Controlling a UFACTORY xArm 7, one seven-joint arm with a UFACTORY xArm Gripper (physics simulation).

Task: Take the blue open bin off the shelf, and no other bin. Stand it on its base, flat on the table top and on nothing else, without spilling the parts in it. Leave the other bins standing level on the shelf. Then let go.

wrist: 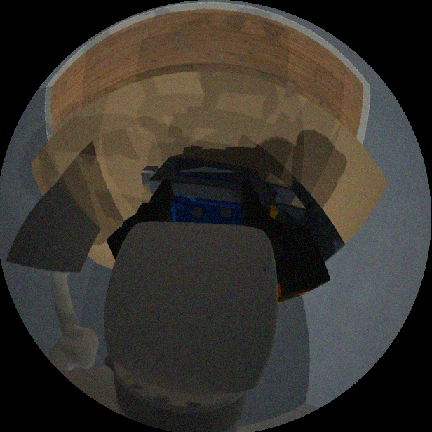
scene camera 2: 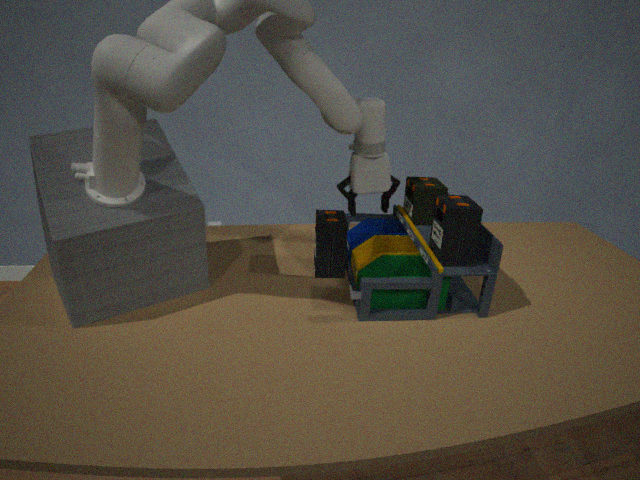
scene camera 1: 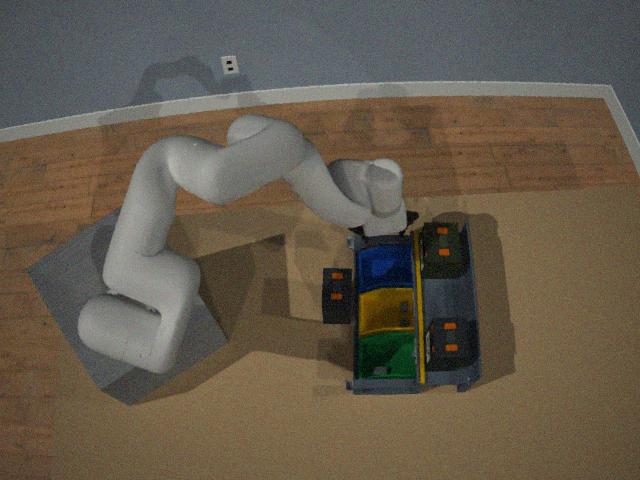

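Seen in the pictures: gripper, fingertip midpoint: (scene camera 2: 368, 212) (scene camera 1: 383, 235); arm's base, link origin: (scene camera 2: 115, 185).
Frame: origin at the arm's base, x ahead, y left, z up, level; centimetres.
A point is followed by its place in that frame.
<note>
The blue open bin (scene camera 1: 383, 268) {y 4.7, x 60.0, z -22.6 cm} (scene camera 2: 374, 227) {y 6.7, x 61.5, z -17.6 cm} (wrist: 210, 210) stands in the shelf (scene camera 1: 387, 386) {y -26.1, x 50.2, z -15.0 cm} (scene camera 2: 398, 313) {y -26.2, x 50.5, z -21.9 cm} at the far end of its row. Two dark round parts show inside it in the wrist view. The yellow bin (scene camera 1: 382, 310) {y -6.0, x 56.1, z -22.6 cm} (scene camera 2: 390, 245) {y -4.5, x 60.0, z -17.8 cm} stands beside it, then the green bin (scene camera 1: 385, 353) {y -16.8, x 53.4, z -22.6 cm} (scene camera 2: 398, 266) {y -15.1, x 56.2, z -17.9 cm}, both in the shelf. My gripper (scene camera 2: 369, 206) {y 9.7, x 61.0, z -14.7 cm} (wrist: 205, 188) is open, fingers pointing down, above the far end of the blue bin. In the wrist view the fingers stand on either side of the bin's visible part, with nothing held between them.
A black box (scene camera 1: 337, 307) {y -6.0, x 44.7, z -11.8 cm} (scene camera 2: 330, 253) {y -5.9, x 44.3, z -17.4 cm} stands on the table (scene camera 1: 206, 439) {y -25.9, x 6.8, z -23.4 cm} (scene camera 2: 232, 387) {y -36.0, x 16.6, z -23.5 cm}, close to the shelf's robot side. Two dark boxes (scene camera 1: 443, 266) {y -5.8, x 69.4, z -6.2 cm} (scene camera 1: 451, 338) {y -23.4, x 63.5, z -1.1 cm} (scene camera 2: 424, 201) {y -5.2, x 67.7, z -7.3 cm} (scene camera 2: 460, 232) {y -26.9, x 61.8, z -6.1 cm} stand on the shelf's other side, behind a yellow rail (scene camera 1: 418, 310) {y -12.0, x 61.9, z -12.3 cm} (scene camera 2: 419, 240) {y -14.8, x 60.9, z -12.5 cm}.
</note>
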